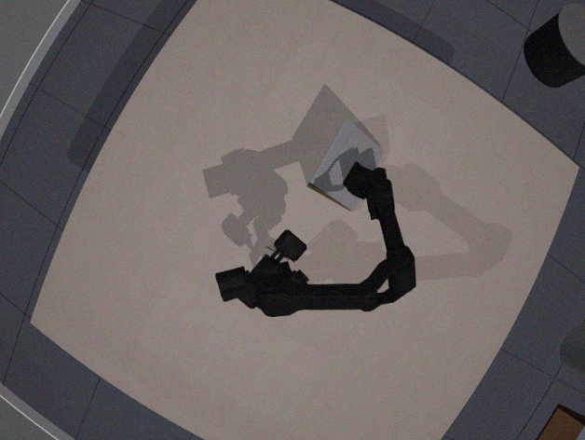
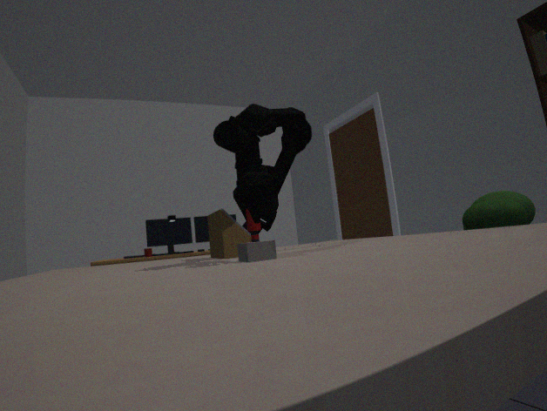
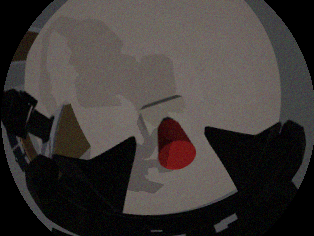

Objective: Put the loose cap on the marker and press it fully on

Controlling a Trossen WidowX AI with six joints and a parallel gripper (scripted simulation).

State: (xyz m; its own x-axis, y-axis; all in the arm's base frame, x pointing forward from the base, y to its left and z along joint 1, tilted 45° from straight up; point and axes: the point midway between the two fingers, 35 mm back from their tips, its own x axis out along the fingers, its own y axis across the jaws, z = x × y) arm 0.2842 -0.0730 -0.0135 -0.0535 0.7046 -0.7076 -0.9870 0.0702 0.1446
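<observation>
The red cap is 10 mm above my gripper tip. Also, from my gripper tip: grey holder block 60 mm below.
</observation>
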